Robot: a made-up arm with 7 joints. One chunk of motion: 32 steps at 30 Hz.
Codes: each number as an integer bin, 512 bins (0 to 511) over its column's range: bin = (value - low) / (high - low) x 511, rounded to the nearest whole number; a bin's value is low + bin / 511 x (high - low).
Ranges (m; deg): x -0.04..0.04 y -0.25..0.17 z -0.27..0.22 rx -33..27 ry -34..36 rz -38..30
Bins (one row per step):
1: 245 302 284 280 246 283
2: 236 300 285 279 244 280
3: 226 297 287 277 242 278
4: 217 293 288 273 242 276
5: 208 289 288 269 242 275
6: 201 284 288 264 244 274
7: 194 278 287 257 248 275
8: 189 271 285 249 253 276
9: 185 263 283 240 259 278
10: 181 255 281 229 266 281
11: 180 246 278 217 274 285
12: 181 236 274 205 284 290
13: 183 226 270 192 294 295
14: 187 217 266 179 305 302
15: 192 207 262 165 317 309
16: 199 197 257 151 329 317
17: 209 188 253 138 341 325
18: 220 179 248 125 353 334
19: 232 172 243 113 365 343
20: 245 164 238 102 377 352
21: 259 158 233 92 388 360
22: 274 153 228 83 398 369
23: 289 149 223 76 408 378
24: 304 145 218 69 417 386
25: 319 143 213 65 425 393
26: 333 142 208 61 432 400
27: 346 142 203 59 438 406
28: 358 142 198 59 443 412
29: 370 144 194 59 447 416
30: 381 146 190 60 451 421
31: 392 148 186 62 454 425
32: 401 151 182 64 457 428
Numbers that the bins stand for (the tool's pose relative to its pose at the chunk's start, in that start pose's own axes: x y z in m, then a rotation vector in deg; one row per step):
1: -0.0016 -0.0018 0.0023 -0.12 -0.30 -0.34
2: -0.0031 -0.0034 0.0033 -0.24 -0.58 -0.74
3: -0.0046 -0.0059 0.0052 -0.48 -0.85 -1.01
4: -0.0060 -0.0092 0.0062 -0.95 -0.85 -1.27
5: -0.0074 -0.0125 0.0062 -1.41 -0.85 -1.41
6: -0.0085 -0.0166 0.0062 -2.00 -0.58 -1.54
7: -0.0096 -0.0215 0.0052 -2.82 -0.03 -1.41
8: -0.0104 -0.0273 0.0033 -3.76 0.66 -1.27
9: -0.0110 -0.0338 0.0014 -4.82 1.48 -1.01
10: -0.0117 -0.0404 -0.0005 -6.11 2.44 -0.61
11: -0.0118 -0.0478 -0.0034 -7.52 3.53 -0.07
12: -0.0117 -0.0560 -0.0073 -8.93 4.90 0.59
13: -0.0114 -0.0642 -0.0111 -10.46 6.27 1.26
14: -0.0107 -0.0716 -0.0149 -11.98 7.78 2.19
15: -0.0099 -0.0799 -0.0188 -13.63 9.42 3.12
16: -0.0088 -0.0881 -0.0236 -15.27 11.07 4.18
17: -0.0073 -0.0955 -0.0274 -16.80 12.71 5.25
18: -0.0056 -0.1029 -0.0322 -18.32 14.36 6.45
19: -0.0037 -0.1086 -0.0370 -19.73 16.00 7.64
20: -0.0016 -0.1152 -0.0418 -21.02 17.64 8.84
21: 0.0005 -0.1201 -0.0466 -22.20 19.15 9.91
22: 0.0029 -0.1242 -0.0514 -23.25 20.52 11.10
23: 0.0052 -0.1275 -0.0562 -24.08 21.89 12.30
24: 0.0076 -0.1308 -0.0610 -24.90 23.12 13.37
25: 0.0099 -0.1325 -0.0658 -25.37 24.22 14.30
26: 0.0121 -0.1333 -0.0705 -25.84 25.18 15.23
27: 0.0142 -0.1333 -0.0753 -26.07 26.00 16.03
28: 0.0160 -0.1333 -0.0801 -26.07 26.68 16.83
29: 0.0179 -0.1316 -0.0840 -26.07 27.23 17.36
30: 0.0196 -0.1300 -0.0878 -25.95 27.78 18.02
31: 0.0214 -0.1284 -0.0916 -25.72 28.19 18.56
32: 0.0228 -0.1259 -0.0955 -25.49 28.60 18.95

